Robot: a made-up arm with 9 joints. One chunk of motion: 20 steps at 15 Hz.
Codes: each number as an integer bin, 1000 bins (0 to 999) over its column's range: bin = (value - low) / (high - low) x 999, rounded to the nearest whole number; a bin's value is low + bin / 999 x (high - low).
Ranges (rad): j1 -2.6..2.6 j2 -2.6..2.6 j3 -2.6..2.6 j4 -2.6..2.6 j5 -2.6..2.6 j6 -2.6..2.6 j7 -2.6..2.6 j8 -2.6..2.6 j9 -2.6..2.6
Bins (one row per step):
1: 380 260 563 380 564 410 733 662 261
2: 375 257 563 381 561 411 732 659 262
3: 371 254 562 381 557 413 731 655 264
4: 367 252 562 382 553 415 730 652 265
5: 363 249 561 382 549 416 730 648 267
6: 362 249 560 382 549 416 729 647 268
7: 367 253 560 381 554 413 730 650 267
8: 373 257 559 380 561 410 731 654 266
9: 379 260 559 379 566 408 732 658 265
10: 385 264 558 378 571 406 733 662 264
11: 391 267 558 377 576 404 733 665 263
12: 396 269 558 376 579 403 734 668 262
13: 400 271 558 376 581 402 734 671 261
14: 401 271 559 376 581 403 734 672 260
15: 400 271 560 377 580 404 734 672 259
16: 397 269 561 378 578 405 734 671 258
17: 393 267 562 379 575 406 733 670 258
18: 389 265 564 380 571 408 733 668 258
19: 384 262 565 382 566 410 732 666 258
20: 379 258 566 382 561 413 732 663 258
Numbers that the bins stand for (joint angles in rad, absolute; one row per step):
1: -0.6220 -1.2466 0.3305 -0.6220 0.3357 -0.4659 1.2154 0.8458 -1.2414
2: -0.6480 -1.2623 0.3305 -0.6168 0.3201 -0.4607 1.2102 0.8302 -1.2362
3: -0.6689 -1.2779 0.3253 -0.6168 0.2993 -0.4503 1.2050 0.8094 -1.2258
4: -0.6897 -1.2883 0.3253 -0.6116 0.2785 -0.4398 1.1998 0.7938 -1.2206
5: -0.7105 -1.3039 0.3201 -0.6116 0.2577 -0.4346 1.1998 0.7730 -1.2102
6: -0.7157 -1.3039 0.3149 -0.6116 0.2577 -0.4346 1.1946 0.7678 -1.2050
7: -0.6897 -1.2831 0.3149 -0.6168 0.2837 -0.4503 1.1998 0.7834 -1.2102
8: -0.6585 -1.2623 0.3097 -0.6220 0.3201 -0.4659 1.2050 0.8042 -1.2154
9: -0.6272 -1.2466 0.3097 -0.6272 0.3461 -0.4763 1.2102 0.8250 -1.2206
10: -0.5960 -1.2258 0.3045 -0.6324 0.3722 -0.4867 1.2154 0.8458 -1.2258
11: -0.5648 -1.2102 0.3045 -0.6376 0.3982 -0.4971 1.2154 0.8615 -1.2310
12: -0.5387 -1.1998 0.3045 -0.6428 0.4138 -0.5023 1.2206 0.8771 -1.2362
13: -0.5179 -1.1894 0.3045 -0.6428 0.4242 -0.5075 1.2206 0.8927 -1.2414
14: -0.5127 -1.1894 0.3097 -0.6428 0.4242 -0.5023 1.2206 0.8979 -1.2466
15: -0.5179 -1.1894 0.3149 -0.6376 0.4190 -0.4971 1.2206 0.8979 -1.2519
16: -0.5335 -1.1998 0.3201 -0.6324 0.4086 -0.4919 1.2206 0.8927 -1.2571
17: -0.5544 -1.2102 0.3253 -0.6272 0.3930 -0.4867 1.2154 0.8875 -1.2571
18: -0.5752 -1.2206 0.3357 -0.6220 0.3722 -0.4763 1.2154 0.8771 -1.2571
19: -0.6012 -1.2362 0.3409 -0.6116 0.3461 -0.4659 1.2102 0.8667 -1.2571
20: -0.6272 -1.2571 0.3461 -0.6116 0.3201 -0.4503 1.2102 0.8511 -1.2571

